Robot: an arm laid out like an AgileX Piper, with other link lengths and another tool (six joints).
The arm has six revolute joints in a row. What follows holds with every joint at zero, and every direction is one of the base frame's.
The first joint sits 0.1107 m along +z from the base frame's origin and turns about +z.
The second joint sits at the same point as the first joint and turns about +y.
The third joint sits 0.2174 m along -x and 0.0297 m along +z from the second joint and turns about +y.
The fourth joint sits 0.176 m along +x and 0.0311 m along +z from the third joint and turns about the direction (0.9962, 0, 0.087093).
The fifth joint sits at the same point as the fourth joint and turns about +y.
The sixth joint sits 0.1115 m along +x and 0.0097 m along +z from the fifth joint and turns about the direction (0.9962, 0, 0.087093).
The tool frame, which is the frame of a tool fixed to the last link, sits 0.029 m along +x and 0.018 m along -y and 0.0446 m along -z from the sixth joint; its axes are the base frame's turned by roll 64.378, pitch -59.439 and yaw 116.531 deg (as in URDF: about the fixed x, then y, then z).
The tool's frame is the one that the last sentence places.
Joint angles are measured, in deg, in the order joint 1, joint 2, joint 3, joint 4, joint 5, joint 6. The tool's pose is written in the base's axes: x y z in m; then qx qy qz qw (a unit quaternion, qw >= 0). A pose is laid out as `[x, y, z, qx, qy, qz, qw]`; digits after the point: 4 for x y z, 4 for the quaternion.
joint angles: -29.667, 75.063, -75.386, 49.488, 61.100, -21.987
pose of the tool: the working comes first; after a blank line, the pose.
Where each joint sits with the arm in this pose, in the base's axes (m; each line is computed from the numbers above, not from the rounded line before):
joint 1: 0.0000 0.0000 0.1107
joint 2: 0.0000 0.0000 0.1107
joint 3: -0.0238 0.0135 0.3284
joint 4: 0.1290 -0.0735 0.3605
joint 5: 0.1290 -0.0735 0.3605
joint 6: 0.2178 -0.0383 0.3021
the tool: 0.2085 -0.0239 0.2486

[0.2085, -0.0239, 0.2486, -0.8319, -0.0531, -0.5315, 0.1504]
